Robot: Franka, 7 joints.
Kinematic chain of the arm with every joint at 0, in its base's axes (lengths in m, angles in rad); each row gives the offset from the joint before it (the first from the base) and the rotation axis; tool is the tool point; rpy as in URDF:
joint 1: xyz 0 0 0.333 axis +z
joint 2: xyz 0 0 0 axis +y
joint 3: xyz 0 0 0.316 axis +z
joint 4: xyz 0.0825 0 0 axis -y
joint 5: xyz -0.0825 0 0.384 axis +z
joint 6: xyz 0 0 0 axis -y
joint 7: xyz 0.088 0 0 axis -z
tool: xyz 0 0 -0.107 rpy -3.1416 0 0
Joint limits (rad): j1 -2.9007..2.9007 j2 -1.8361..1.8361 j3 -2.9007..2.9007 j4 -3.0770..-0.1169 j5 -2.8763..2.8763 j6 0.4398..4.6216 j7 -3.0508..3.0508
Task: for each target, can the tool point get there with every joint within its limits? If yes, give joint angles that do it. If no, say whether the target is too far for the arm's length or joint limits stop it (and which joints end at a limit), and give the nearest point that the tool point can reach.
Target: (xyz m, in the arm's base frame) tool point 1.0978 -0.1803 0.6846
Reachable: no: too far | nearest point 0.8072 -0.1326 0.5915 | short by 0.309 m
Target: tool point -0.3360 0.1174 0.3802
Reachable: yes | joints 2.3929 -0.5882 0.3842 -2.7462 0.5888 2.1798 -0.8466
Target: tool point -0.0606 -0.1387 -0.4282
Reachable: no: joint limits stop it (at a limit: joint 2) | nearest point -0.0676 -0.1548 -0.3483 | short by 0.082 m
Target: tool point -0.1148 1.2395 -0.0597
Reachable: no: too far | nearest point -0.0755 0.8147 0.0749 | short by 0.447 m
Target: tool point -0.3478 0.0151 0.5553
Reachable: yes | joints 2.3576 -0.6975 0.9139 -2.4831 -1.3617 1.2676 0.6820
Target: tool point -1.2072 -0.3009 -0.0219
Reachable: no: too far | nearest point -0.8005 -0.1995 0.0977 | short by 0.436 m
